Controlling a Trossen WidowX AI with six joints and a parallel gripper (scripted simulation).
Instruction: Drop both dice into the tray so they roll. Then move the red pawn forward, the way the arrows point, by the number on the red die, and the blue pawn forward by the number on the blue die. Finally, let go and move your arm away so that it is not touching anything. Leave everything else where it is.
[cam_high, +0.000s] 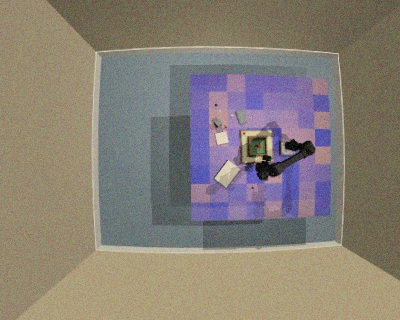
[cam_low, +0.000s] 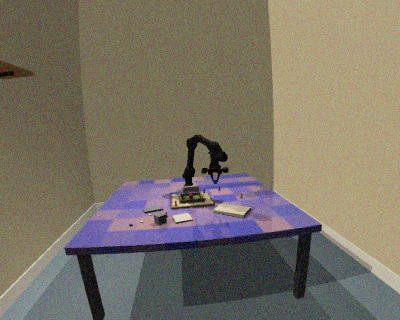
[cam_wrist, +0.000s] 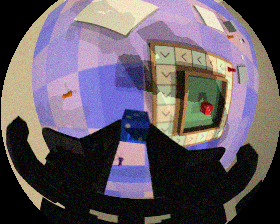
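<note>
Right now my gripper tip is 260 mm to the left of the red pawn, 160 mm short of it and 100 mm above it. The rest, counted from my gripper tip: grey slab: 410 mm to the right, 200 mm ahead, 120 mm below; white slab: 240 mm ahead, 120 mm below, 110 mm to the left; white card: 340 mm ahead, 190 mm to the right, 120 mm below.
</note>
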